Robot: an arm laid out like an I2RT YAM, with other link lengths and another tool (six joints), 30 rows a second.
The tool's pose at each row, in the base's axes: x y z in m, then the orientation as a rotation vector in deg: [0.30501 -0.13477 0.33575 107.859 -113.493 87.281]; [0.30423 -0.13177 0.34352 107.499 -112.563 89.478]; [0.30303 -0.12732 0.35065 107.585 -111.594 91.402]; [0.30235 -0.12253 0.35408 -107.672 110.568 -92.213]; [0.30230 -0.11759 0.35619 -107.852 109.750 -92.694]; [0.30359 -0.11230 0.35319 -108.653 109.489 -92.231]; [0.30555 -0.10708 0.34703 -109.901 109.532 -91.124]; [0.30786 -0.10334 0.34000 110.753 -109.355 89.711]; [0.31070 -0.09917 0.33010 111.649 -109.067 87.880]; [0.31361 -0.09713 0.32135 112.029 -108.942 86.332]
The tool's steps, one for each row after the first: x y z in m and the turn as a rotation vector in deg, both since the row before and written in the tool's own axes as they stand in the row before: [0.00257 -0.00473 -0.00641 1.343 0.783 -0.067]; [0.00131 -0.00447 -0.00710 1.324 0.449 -0.192]; [-0.00127 -0.00276 -0.00509 0.813 0.115 -0.289]; [-0.00234 -0.00250 -0.00414 0.543 0.034 -0.309]; [-0.00611 -0.00038 -0.00111 -0.147 -0.389 -0.455]; [-0.00819 0.00109 0.00089 -0.578 -0.700 -0.579]; [-0.00771 0.00165 0.00255 -0.743 -0.575 -0.608]; [-0.00993 0.00276 0.00415 -0.943 -0.688 -0.728]; [-0.00761 0.00239 0.00505 -0.931 -0.379 -0.495]
